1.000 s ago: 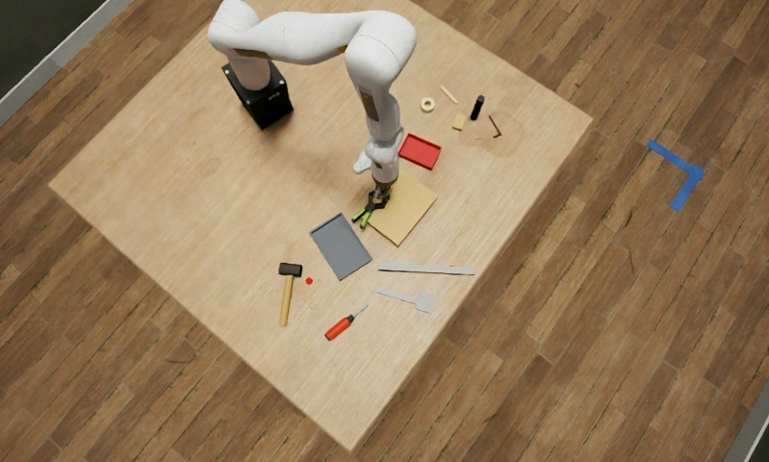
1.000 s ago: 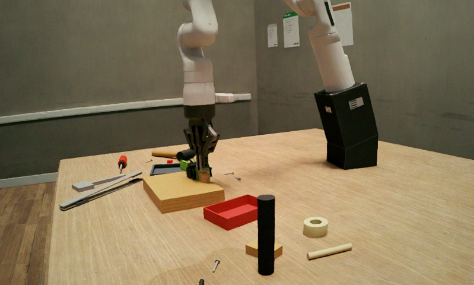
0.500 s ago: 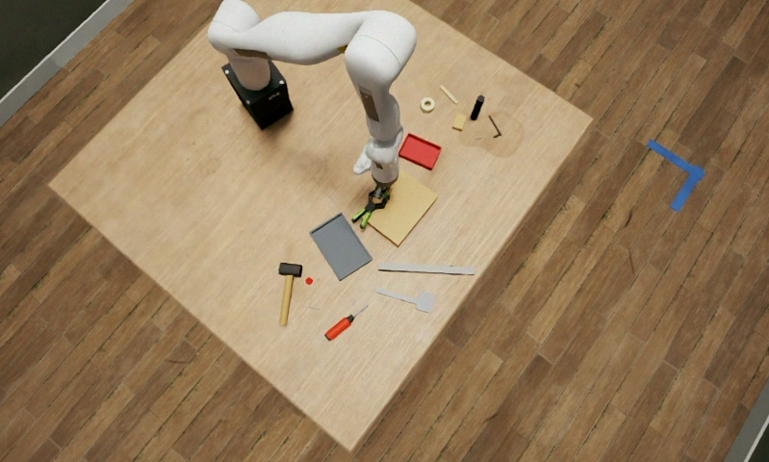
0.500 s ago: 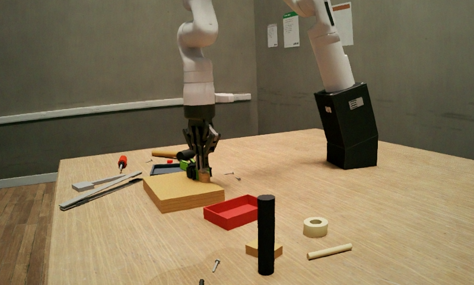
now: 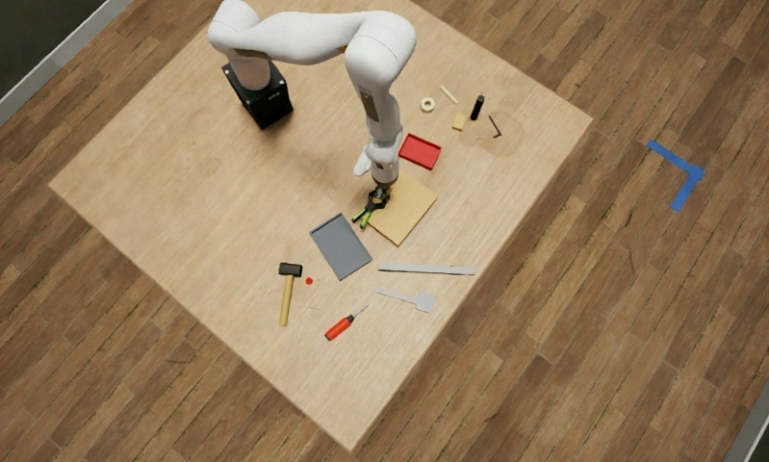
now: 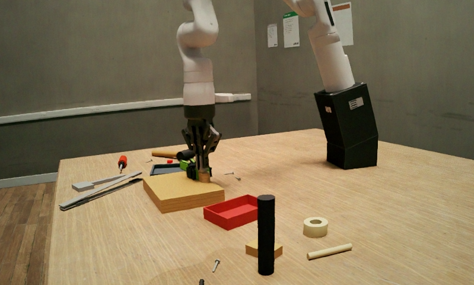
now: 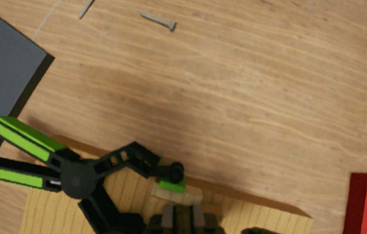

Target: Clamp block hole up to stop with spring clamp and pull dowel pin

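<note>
Right now the dowel pin is 20 mm below my hand. Also, from my hand: wooden block 40 mm below; tan bench board 60 mm below, 60 mm ahead, 10 mm to the right; red tray 180 mm to the left, 70 mm below.
</note>
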